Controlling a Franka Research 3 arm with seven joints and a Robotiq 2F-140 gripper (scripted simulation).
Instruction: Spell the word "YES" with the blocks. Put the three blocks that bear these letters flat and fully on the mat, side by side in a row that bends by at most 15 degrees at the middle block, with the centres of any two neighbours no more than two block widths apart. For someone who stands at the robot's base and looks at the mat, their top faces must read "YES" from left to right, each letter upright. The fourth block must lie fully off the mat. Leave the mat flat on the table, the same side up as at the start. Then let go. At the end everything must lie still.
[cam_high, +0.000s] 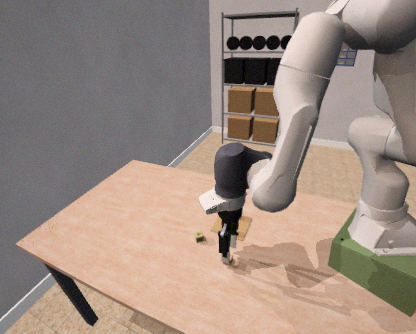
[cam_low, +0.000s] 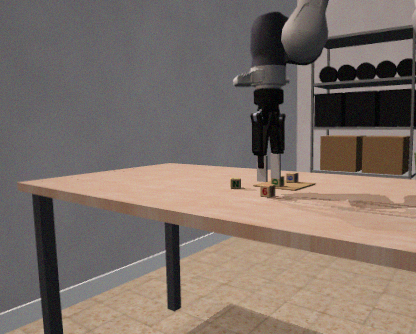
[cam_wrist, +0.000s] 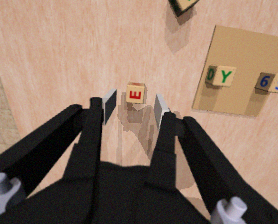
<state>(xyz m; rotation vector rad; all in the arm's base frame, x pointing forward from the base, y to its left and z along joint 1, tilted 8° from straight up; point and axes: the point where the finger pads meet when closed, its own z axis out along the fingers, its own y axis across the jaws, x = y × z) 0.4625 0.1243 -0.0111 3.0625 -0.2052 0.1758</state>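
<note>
Now: the E block 6 cm below my hand. Also, from my hand: green N block 14 cm ahead, 7 cm to the right, 6 cm below; Y block 3 cm ahead, 14 cm to the right, 5 cm below; tan mat 3 cm ahead, 19 cm to the right, 7 cm below.
</note>
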